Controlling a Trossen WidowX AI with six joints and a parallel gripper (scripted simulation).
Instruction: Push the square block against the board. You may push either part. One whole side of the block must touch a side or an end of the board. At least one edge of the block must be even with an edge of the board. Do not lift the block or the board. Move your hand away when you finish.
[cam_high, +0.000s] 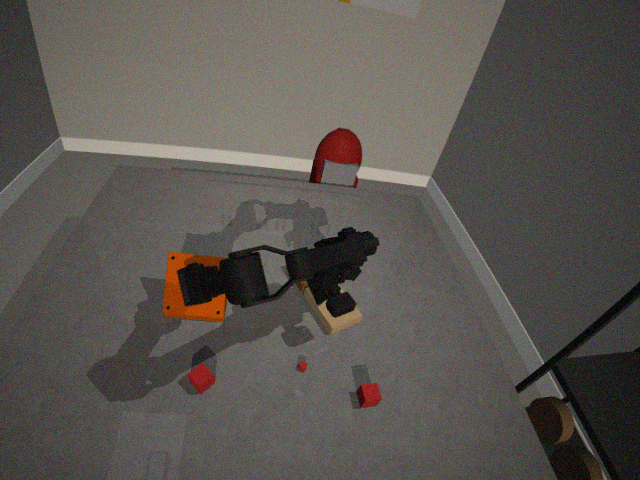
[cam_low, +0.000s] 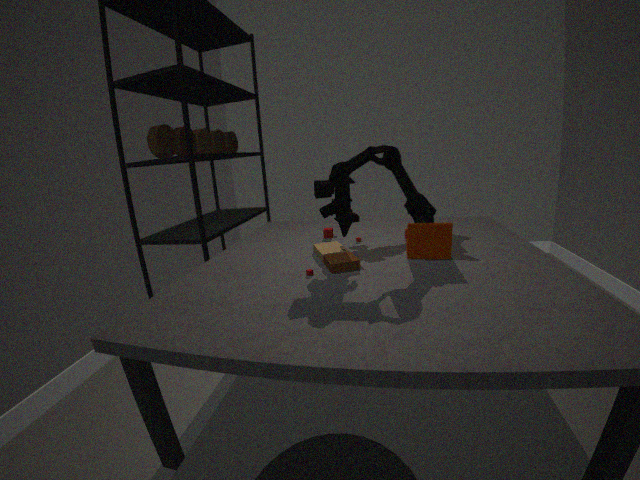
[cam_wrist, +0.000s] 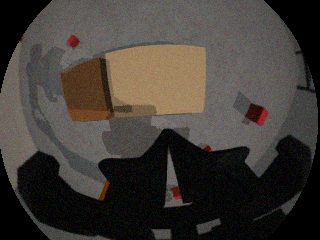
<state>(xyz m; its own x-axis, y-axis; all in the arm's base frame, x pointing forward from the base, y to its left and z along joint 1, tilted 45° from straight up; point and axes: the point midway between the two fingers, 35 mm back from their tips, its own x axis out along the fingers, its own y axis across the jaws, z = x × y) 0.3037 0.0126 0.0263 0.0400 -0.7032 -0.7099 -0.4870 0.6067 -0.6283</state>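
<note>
My gripper tip is now 5 cm short of the board, 4 cm to the right of it and 5 cm above it. Also, from my gripper tip: square block: 2 cm behind, 15 cm to the left, 5 cm below.
</note>
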